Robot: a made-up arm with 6 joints.
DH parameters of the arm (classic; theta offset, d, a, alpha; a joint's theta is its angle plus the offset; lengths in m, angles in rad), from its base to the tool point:
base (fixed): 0 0.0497 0 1.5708
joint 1: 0 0.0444 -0.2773 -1.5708
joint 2: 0 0.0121 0.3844 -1.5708
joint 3: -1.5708 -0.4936 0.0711 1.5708
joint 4: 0 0.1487 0.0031 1.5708
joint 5: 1.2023 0 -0.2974 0
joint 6: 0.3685 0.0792 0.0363 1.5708
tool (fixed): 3.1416 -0.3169 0 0
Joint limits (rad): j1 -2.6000..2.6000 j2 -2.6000..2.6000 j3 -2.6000..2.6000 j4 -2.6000..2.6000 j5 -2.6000..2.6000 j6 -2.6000..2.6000
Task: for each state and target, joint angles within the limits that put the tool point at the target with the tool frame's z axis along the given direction. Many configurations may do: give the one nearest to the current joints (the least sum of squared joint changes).
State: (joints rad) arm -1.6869 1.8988 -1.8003 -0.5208 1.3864 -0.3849
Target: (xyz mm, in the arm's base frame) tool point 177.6 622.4 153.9 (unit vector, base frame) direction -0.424 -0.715 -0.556
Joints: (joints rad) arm -1.4588 2.2755 -1.5790 0.0892 1.1754 -0.6790
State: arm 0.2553 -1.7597 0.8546 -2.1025 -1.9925 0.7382
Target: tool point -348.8 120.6 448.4 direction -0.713 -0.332 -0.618
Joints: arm 0.0489 -2.0319 0.2393 -2.2496 -1.8546 1.0103
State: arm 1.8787 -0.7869 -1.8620 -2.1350 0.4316 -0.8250
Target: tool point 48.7 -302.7 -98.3 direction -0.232 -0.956 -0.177
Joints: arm 2.0732 -0.4695 -1.8218 -2.0500 0.3117 -0.4945
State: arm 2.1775 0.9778 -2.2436 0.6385 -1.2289 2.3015
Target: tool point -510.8 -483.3 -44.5 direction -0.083 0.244 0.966
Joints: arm 2.6000 0.3376 -2.5127 0.1525 -1.3063 2.5989
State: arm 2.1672 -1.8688 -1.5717 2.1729 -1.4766 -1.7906
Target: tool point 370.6 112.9 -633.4 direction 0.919 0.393 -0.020
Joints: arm 1.8930 -2.3978 -1.6444 1.7716 -2.4265 -1.7514
